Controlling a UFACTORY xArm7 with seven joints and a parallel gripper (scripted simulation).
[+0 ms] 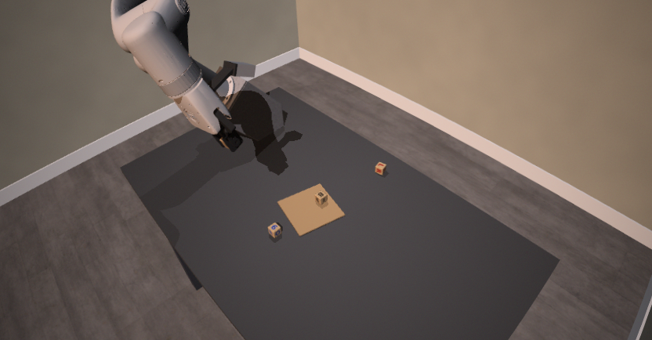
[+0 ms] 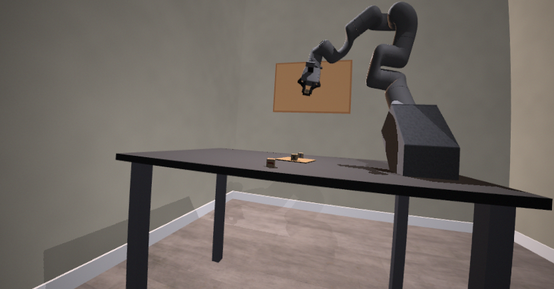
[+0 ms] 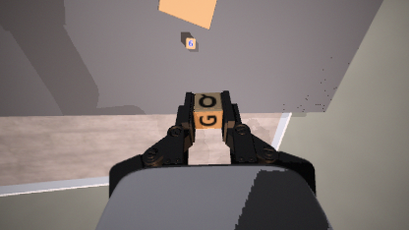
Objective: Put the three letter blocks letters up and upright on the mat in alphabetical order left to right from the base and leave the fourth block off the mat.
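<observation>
Now: hand 350 mm above the tan mat, 190 mm to the right of it and 10 mm short of it.
</observation>
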